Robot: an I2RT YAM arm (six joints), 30 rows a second.
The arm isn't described. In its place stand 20 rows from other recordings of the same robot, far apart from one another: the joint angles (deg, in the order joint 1, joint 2, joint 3, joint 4, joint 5, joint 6), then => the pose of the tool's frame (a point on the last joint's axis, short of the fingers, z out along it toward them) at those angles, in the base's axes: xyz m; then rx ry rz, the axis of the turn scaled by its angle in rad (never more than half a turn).
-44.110 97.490 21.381 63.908 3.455 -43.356 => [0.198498 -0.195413 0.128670 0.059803 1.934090 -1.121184]
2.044 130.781 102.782 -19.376 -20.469 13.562 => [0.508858 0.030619 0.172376 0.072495 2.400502 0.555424]
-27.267 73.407 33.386 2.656 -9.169 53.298 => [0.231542 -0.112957 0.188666 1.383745 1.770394 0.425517]
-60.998 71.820 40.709 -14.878 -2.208 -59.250 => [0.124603 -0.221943 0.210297 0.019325 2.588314 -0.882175]
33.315 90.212 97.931 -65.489 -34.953 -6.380 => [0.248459 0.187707 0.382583 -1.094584 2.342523 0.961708]
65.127 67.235 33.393 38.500 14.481 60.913 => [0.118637 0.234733 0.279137 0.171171 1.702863 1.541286]
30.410 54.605 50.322 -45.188 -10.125 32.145 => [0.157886 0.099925 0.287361 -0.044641 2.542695 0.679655]
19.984 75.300 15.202 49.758 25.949 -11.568 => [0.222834 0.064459 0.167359 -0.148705 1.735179 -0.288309]
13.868 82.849 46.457 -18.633 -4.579 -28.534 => [0.273791 0.070522 0.188674 -0.943325 2.343913 -0.001413]
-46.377 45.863 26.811 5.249 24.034 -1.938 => [0.121110 -0.148092 0.254295 0.998683 1.617333 -0.965752]
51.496 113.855 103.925 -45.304 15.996 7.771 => [0.281703 0.338342 0.282898 -0.822422 2.342710 0.081018]
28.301 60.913 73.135 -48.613 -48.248 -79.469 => [0.160910 0.116810 0.396745 -1.831284 0.791182 0.361393]
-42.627 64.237 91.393 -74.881 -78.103 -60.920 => [0.134382 -0.076342 0.456282 -0.775818 1.551927 0.328249]
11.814 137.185 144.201 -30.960 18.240 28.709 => [0.538699 0.101294 0.338646 0.489940 1.907438 0.145994]
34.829 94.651 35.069 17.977 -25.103 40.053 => [0.234866 0.181812 0.125193 -0.135523 2.501400 1.121579]
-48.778 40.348 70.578 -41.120 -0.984 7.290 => [0.071559 -0.080750 0.438908 0.829576 1.584970 -0.508969]
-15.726 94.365 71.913 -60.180 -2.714 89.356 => [0.292584 -0.080633 0.229965 2.427724 1.865983 0.176208]
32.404 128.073 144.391 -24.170 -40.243 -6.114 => [0.410914 0.288055 0.433927 -1.061409 1.410171 0.933114]
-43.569 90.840 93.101 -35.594 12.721 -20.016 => [0.253369 -0.251838 0.387347 0.595924 2.190932 -0.858571]
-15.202 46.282 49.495 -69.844 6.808 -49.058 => [0.116790 -0.036108 0.277566 -0.788980 2.711582 -0.452829]
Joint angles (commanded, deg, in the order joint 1, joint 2, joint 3, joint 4, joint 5, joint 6), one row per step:
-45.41 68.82 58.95 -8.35 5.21 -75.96
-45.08 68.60 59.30 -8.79 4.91 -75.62
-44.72 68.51 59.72 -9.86 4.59 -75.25
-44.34 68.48 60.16 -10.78 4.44 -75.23
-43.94 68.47 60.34 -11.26 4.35 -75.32
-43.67 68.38 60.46 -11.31 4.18 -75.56
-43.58 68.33 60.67 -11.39 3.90 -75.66
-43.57 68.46 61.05 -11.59 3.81 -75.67
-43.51 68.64 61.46 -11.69 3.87 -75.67
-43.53 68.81 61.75 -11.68 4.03 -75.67
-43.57 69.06 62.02 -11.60 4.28 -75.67
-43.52 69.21 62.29 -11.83 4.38 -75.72
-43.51 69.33 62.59 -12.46 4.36 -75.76
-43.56 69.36 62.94 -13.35 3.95 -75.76
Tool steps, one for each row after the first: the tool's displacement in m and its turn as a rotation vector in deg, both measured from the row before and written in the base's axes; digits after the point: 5 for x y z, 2 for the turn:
0.00056 0.00199 0.00237 0.18 -0.41 0.51
0.00076 0.00200 0.00107 0.69 0.06 0.55
0.00095 0.00178 0.00119 0.36 0.27 0.52
0.00119 0.00163 0.00029 0.17 0.25 0.51
0.00072 0.00127 0.00105 -0.22 0.01 0.51
0.00027 0.00058 0.00137 -0.12 -0.12 0.39
0.00041 -0.00025 0.00140 -0.02 -0.05 0.10
0.00071 -0.00033 0.00155 -0.10 -0.08 0.00
0.00040 -0.00065 0.00105 -0.13 -0.06 -0.17
0.00057 -0.00102 0.00069 -0.13 -0.02 -0.28
0.00050 -0.00022 0.00057 0.02 0.14 -0.03
0.00015 -0.00005 0.00017 0.29 0.35 0.04
-0.00028 0.00028 0.00041 0.49 0.32 0.34

